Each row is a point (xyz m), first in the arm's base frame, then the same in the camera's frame.
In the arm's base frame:
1: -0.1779 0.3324 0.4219
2: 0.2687 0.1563 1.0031
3: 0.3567 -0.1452 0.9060
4: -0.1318 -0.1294 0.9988
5: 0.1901 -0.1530 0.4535
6: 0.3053 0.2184 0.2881
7: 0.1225 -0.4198 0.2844
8: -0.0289 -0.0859 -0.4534
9: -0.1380 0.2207 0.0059
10: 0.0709 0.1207 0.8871
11: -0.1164 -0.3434 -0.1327
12: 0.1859 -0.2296 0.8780
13: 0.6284 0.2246 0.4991
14: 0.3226 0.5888 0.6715
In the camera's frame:
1: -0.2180 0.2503 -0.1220
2: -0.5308 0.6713 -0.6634
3: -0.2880 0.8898 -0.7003
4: -0.4877 0.9286 -0.2463
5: 0.0645 0.6865 -0.4413
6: 0.0610 0.2789 -0.5529
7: 0.3169 0.8433 -0.3148
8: 0.7591 0.2040 -0.0419
9: 0.1990 0.1521 -0.0620
10: -0.4608 0.6517 -0.4430
11: 0.5834 0.5838 -0.0009
12: -0.2645 0.9542 -0.5203
13: -0.0477 0.3670 -0.9126
14: -0.4344 0.1327 -0.6857

